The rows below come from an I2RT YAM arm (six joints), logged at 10 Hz.
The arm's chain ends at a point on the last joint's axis. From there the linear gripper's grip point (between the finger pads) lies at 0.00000 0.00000 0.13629 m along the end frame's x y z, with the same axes.
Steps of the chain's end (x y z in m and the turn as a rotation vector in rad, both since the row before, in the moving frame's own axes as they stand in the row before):
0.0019 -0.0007 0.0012 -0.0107 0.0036 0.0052
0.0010 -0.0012 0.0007 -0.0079 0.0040 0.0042
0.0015 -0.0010 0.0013 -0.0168 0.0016 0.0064
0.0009 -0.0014 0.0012 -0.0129 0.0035 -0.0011
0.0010 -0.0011 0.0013 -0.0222 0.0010 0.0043
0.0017 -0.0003 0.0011 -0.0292 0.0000 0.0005
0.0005 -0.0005 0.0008 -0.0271 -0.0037 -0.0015
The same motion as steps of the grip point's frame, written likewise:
0.0024 0.0008 0.0012 -0.0107 0.0036 0.0052
0.0015 -0.0001 0.0007 -0.0079 0.0040 0.0042
0.0017 0.0013 0.0013 -0.0168 0.0016 0.0064
0.0014 0.0004 0.0012 -0.0129 0.0035 -0.0011
0.0011 0.0019 0.0013 -0.0222 0.0010 0.0043
0.0017 0.0037 0.0010 -0.0292 0.0000 0.0005
0.0000 0.0032 0.0007 -0.0271 -0.0037 -0.0015

